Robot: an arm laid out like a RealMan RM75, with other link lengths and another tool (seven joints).
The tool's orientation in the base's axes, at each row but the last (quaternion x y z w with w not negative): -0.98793, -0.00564, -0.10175, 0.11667; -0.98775, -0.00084, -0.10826, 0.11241; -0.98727, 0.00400, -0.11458, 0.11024; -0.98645, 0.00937, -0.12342, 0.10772; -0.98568, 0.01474, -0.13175, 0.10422; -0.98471, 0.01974, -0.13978, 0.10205; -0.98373, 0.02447, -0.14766, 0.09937; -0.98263, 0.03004, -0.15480, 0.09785; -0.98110, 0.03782, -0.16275, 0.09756
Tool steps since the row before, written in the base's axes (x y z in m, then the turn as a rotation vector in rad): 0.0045, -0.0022, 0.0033, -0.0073, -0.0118, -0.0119; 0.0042, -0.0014, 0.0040, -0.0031, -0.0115, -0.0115; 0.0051, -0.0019, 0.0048, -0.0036, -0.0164, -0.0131; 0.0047, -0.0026, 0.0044, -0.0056, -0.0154, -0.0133; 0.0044, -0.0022, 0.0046, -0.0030, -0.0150, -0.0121; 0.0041, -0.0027, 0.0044, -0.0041, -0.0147, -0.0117; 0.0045, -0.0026, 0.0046, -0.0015, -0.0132, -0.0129; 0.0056, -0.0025, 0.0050, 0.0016, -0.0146, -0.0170; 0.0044, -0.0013, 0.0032, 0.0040, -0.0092, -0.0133
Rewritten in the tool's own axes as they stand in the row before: 0.0051, 0.0015, -0.0028, -0.0094, 0.0140, 0.0071; 0.0050, 0.0006, -0.0032, -0.0052, 0.0137, 0.0077; 0.0061, 0.0009, -0.0038, -0.0059, 0.0188, 0.0081; 0.0057, 0.0016, -0.0036, -0.0079, 0.0179, 0.0080; 0.0056, 0.0012, -0.0036, -0.0052, 0.0172, 0.0076; 0.0053, 0.0017, -0.0035, -0.0061, 0.0168, 0.0070; 0.0058, 0.0015, -0.0035, -0.0041, 0.0156, 0.0092; 0.0070, 0.0013, -0.0034, -0.0022, 0.0177, 0.0137; 0.0053, 0.0004, -0.0018, 0.0006, 0.0115, 0.0120
